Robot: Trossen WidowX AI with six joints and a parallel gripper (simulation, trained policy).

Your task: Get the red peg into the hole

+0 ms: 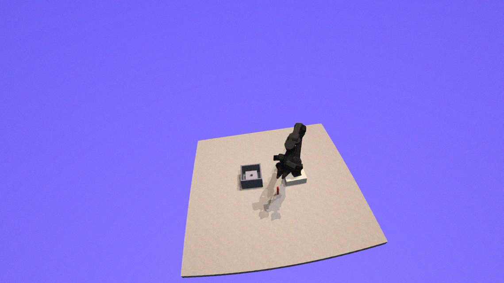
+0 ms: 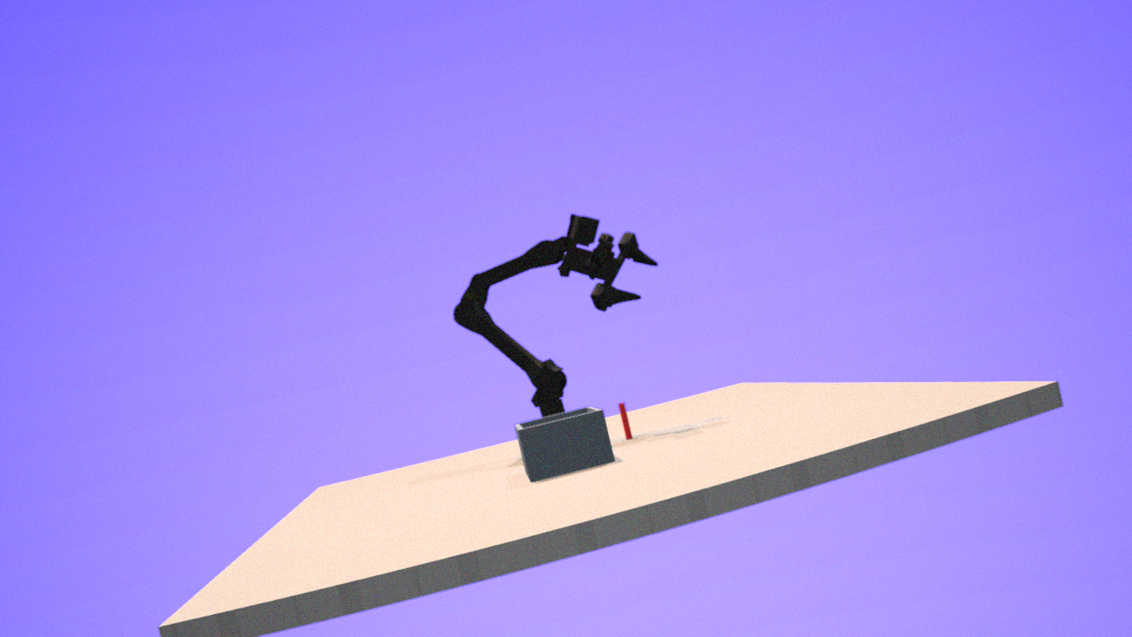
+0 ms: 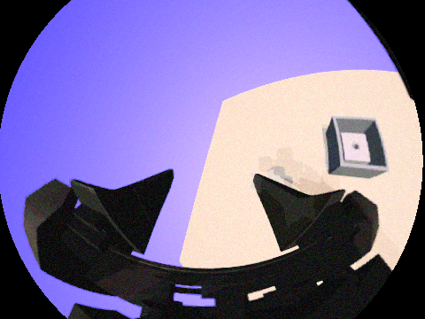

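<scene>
Now: gripper tip 2 cm past the red peg, 12 cm to the left of it and 29 cm above it. Round my gripper tip: grey box: 13 cm ahead, 31 cm to the right, 30 cm below; then pale plate: 13 cm ahead, 31 cm to the right, 28 cm below.
</scene>
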